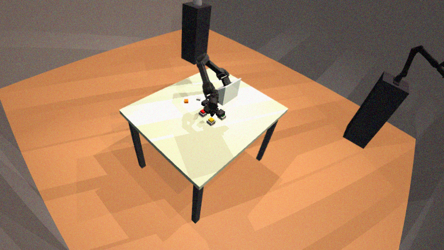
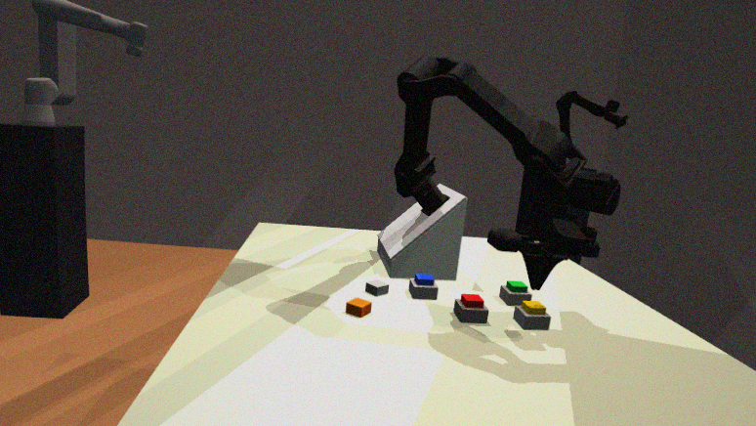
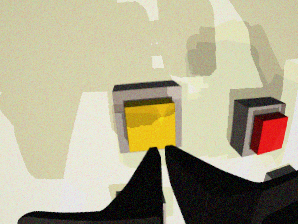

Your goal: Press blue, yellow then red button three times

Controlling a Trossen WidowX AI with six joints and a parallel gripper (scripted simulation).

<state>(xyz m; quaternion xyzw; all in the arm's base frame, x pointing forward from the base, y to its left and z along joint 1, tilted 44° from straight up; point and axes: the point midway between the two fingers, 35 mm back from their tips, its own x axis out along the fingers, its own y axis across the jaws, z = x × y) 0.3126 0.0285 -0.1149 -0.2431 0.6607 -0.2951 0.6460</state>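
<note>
The yellow button lies 3 cm below my gripper tip. From my gripper tip the other things lie so: blue button (16 cm to the right, 13 cm behind, 3 cm below); green button (10 cm behind, 3 cm below, 2 cm to the left); red button (10 cm to the right, 3 cm below, 3 cm behind).
</note>
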